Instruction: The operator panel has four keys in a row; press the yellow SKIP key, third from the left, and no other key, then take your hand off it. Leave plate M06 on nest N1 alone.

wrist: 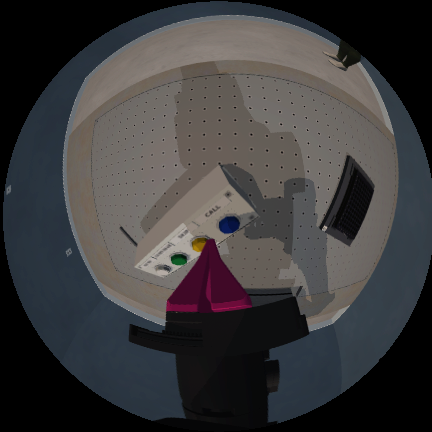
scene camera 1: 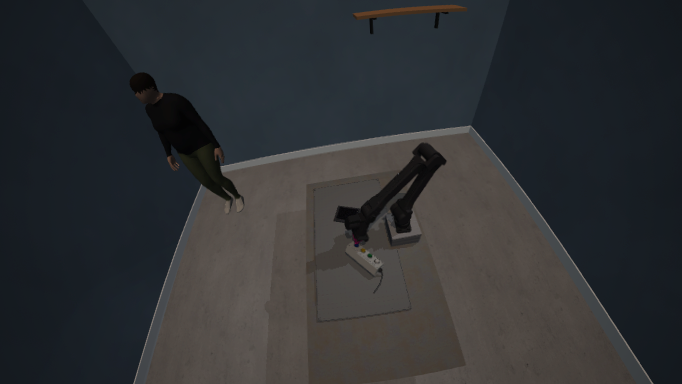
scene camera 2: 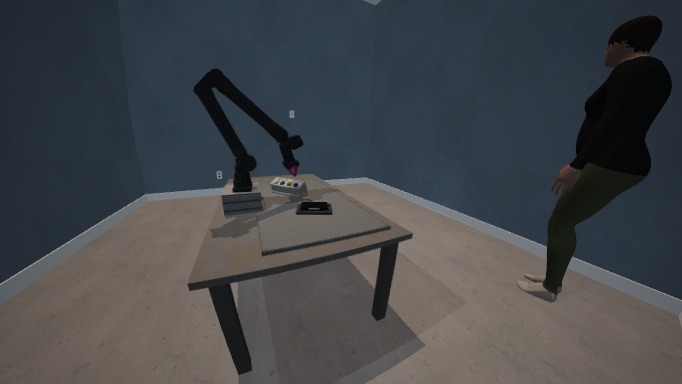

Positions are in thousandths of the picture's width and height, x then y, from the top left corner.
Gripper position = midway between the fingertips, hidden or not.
Note:
The gripper (wrist: 490, 561) is shut and holds nothing. Also in view: a black tray (wrist: 814, 492) and a white button box (wrist: 455, 497).

